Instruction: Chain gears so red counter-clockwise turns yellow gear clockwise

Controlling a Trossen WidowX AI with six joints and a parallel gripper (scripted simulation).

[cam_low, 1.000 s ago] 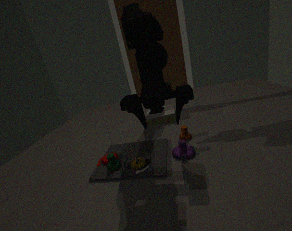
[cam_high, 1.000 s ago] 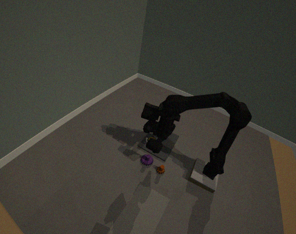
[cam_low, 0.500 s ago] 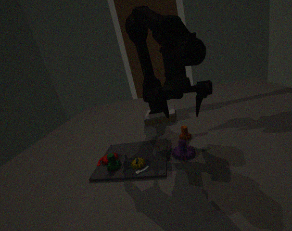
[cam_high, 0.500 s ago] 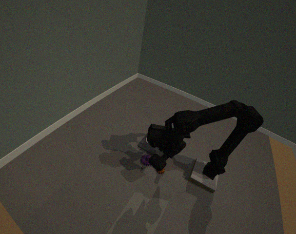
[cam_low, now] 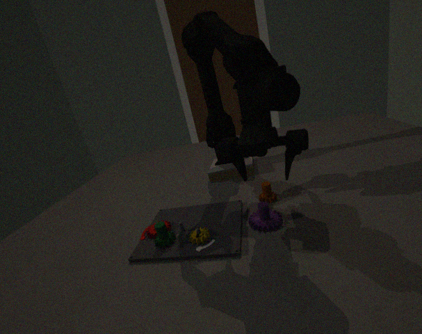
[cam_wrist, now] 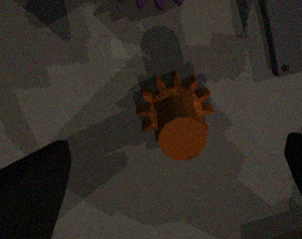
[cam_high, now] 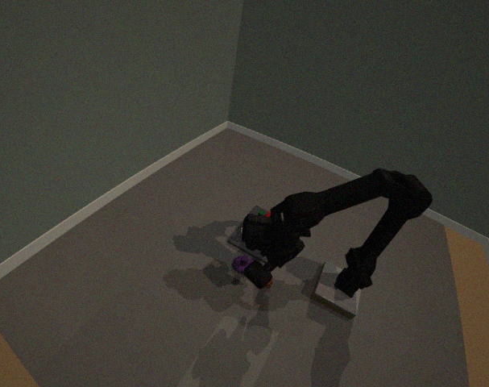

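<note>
The orange gear is 3 cm below my gripper tip. The rest, counted from my gripper tip: purple gear (8 cm ahead, 3 cm below); yellow gear (15 cm ahead, 12 cm to the right, 3 cm below); grey board (11 cm ahead, 15 cm to the right, 4 cm below).
</note>
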